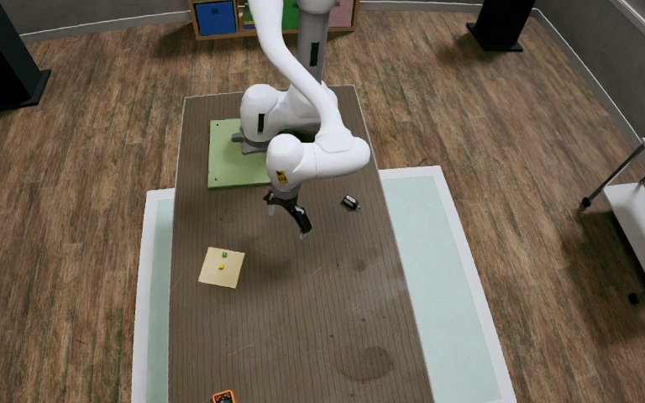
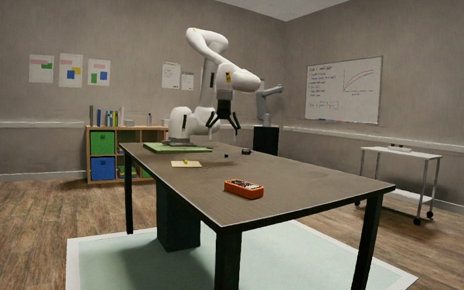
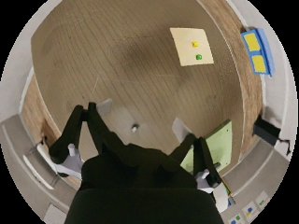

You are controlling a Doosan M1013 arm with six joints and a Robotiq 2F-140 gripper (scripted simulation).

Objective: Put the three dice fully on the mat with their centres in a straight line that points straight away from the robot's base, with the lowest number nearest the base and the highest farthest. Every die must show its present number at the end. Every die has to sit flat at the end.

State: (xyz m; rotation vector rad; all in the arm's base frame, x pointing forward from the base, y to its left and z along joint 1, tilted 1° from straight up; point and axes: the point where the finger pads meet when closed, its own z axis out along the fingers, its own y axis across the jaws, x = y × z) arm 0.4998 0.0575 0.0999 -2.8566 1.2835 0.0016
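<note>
My hand is 11 cm above the small dark die, 7 cm to the right of it and 6 cm past it. Also, from my hand: yellow die: 26 cm to the right, 10 cm below, 9 cm ahead; mat: 26 cm to the right, 11 cm below, 9 cm ahead; green die: 24 cm to the right, 10 cm below, 4 cm ahead.
</note>
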